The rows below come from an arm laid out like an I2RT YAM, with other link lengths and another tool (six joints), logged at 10 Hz.
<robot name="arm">
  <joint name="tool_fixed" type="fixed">
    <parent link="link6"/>
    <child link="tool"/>
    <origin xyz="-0.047 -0.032 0.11" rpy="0 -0.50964 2.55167"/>
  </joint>
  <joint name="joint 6" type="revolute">
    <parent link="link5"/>
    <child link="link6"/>
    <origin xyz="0.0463 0 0.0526" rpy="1.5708 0 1.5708"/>
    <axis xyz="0 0 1"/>
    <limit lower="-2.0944" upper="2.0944"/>
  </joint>
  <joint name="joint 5" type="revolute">
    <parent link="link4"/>
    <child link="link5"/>
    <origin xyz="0.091 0.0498 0.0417" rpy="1.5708 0 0"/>
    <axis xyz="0 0 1"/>
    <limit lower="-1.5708" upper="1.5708"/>
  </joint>
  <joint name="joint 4" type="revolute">
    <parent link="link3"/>
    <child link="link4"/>
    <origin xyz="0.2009 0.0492 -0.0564"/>
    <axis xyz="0 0 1"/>
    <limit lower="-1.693" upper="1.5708"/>
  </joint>
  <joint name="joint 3" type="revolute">
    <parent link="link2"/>
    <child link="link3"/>
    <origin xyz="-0.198 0 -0.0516" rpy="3.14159 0 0"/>
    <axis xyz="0 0 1"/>
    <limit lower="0" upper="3.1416"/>
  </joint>
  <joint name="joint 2" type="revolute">
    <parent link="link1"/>
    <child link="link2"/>
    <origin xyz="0.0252 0.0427 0.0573" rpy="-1.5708 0 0"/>
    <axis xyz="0 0 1"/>
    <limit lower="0" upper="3.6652"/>
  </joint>
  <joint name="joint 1" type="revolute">
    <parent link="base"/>
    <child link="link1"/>
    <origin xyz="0 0 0.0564"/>
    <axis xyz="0 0 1"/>
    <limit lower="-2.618" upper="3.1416"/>
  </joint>
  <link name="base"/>
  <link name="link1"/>
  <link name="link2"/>
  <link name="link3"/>
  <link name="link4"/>
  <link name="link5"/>
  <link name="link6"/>
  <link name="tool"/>
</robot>
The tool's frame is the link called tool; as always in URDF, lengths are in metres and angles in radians.
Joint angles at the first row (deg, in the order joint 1, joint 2, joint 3, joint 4, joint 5, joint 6):
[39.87, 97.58, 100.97, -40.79, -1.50, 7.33]
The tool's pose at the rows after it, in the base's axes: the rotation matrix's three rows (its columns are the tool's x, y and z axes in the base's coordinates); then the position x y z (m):
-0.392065 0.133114 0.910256; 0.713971 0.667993 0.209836; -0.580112 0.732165 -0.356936; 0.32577 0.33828 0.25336
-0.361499 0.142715 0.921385; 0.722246 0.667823 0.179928; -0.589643 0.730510 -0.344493; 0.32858 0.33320 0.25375
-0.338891 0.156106 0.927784; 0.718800 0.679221 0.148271; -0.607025 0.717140 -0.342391; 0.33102 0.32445 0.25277
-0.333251 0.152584 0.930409; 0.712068 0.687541 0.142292; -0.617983 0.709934 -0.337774; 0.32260 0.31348 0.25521
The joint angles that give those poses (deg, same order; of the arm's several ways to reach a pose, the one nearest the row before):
[39.86, 97.16, 100.54, -39.87, -1.22, 8.49]
[39.80, 96.09, 99.13, -39.08, 0.61, 8.86]
[39.23, 95.13, 98.58, -39.99, 2.05, 8.48]
[38.85, 91.52, 95.75, -40.87, 2.30, 7.69]

